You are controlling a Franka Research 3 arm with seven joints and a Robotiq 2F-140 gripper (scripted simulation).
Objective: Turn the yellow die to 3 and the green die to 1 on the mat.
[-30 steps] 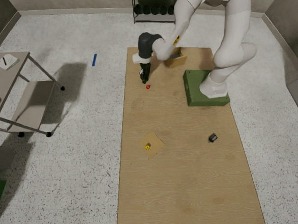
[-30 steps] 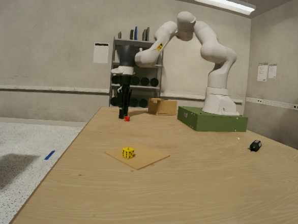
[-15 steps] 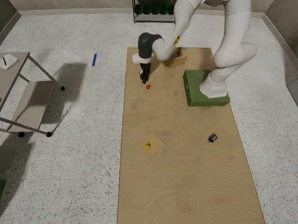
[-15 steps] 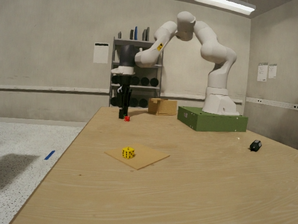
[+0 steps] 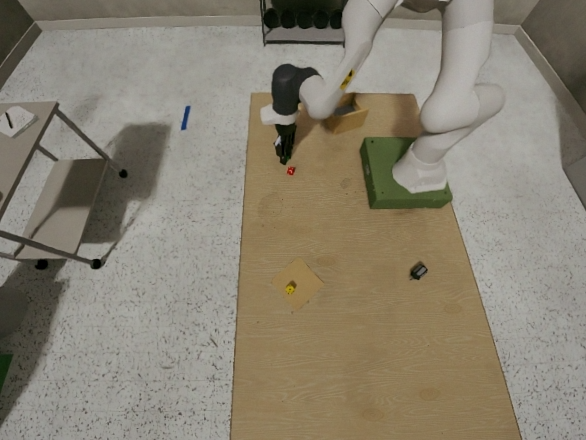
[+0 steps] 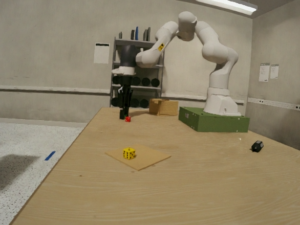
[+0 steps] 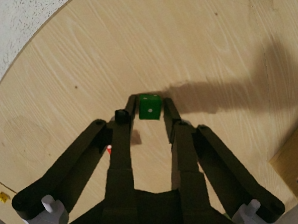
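Right now the green die is 20 mm below my hand. From my hand the other things lie so: wooden box (280 mm behind, 250 mm to the right, 20 mm above); then tan mat (60 mm behind, 550 mm to the left, 30 mm below); then red die (20 mm behind, 70 mm to the left, 20 mm below).
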